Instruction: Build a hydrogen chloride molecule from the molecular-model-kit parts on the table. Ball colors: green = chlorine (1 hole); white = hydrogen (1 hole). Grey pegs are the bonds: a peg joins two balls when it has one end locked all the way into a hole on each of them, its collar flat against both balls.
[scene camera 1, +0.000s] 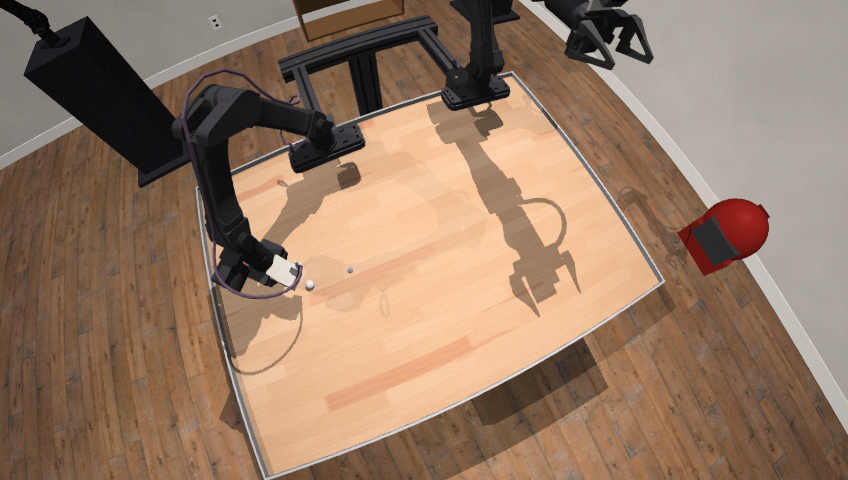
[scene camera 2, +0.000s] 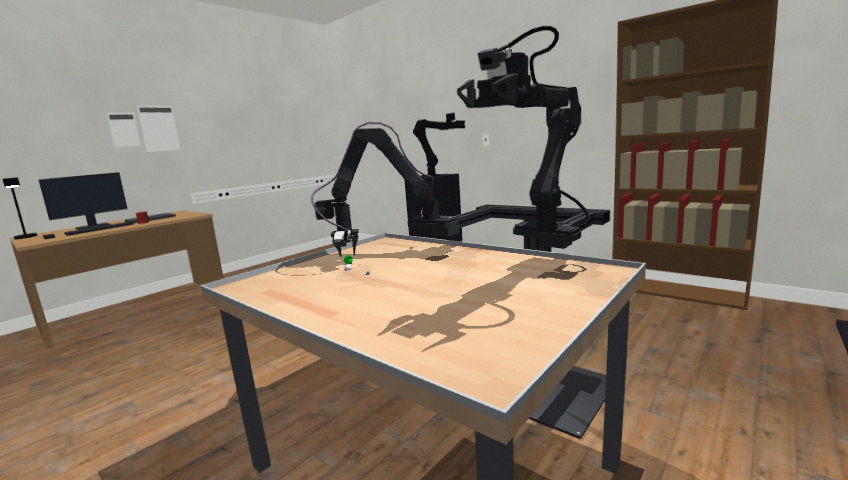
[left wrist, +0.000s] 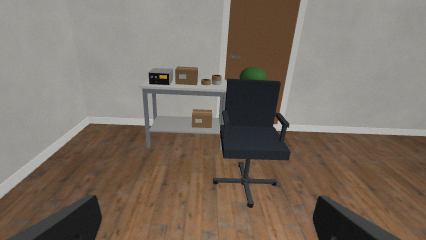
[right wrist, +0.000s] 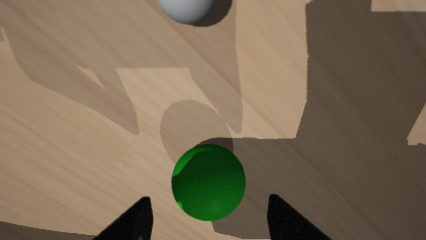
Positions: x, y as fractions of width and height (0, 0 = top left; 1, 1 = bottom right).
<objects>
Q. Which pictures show the left gripper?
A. Scene camera 1, scene camera 2 and the left wrist view only.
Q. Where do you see a green ball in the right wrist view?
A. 0.49, 0.76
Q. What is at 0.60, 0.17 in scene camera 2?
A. The left gripper.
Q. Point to the right gripper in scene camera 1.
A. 0.33, 0.57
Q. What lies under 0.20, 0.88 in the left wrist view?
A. The left gripper.
</objects>
